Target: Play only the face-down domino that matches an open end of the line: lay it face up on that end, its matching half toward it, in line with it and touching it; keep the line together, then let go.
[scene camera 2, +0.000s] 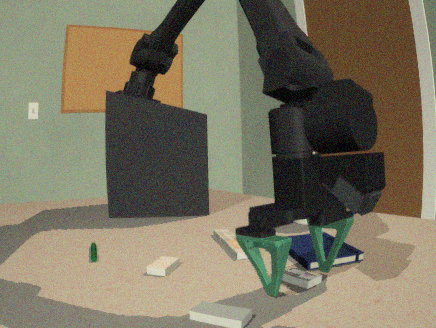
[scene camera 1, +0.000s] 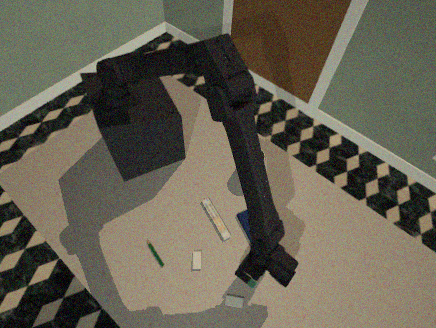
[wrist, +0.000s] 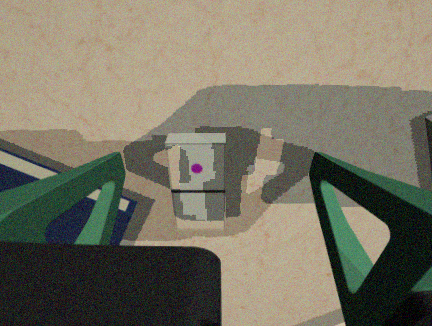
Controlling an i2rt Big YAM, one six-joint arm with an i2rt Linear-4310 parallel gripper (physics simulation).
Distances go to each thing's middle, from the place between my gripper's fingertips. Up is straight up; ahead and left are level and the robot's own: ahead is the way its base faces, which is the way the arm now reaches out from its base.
My hand is 11 cm to the right of the blue notebook (scene camera 2: 302,250) and 8 cm past it.
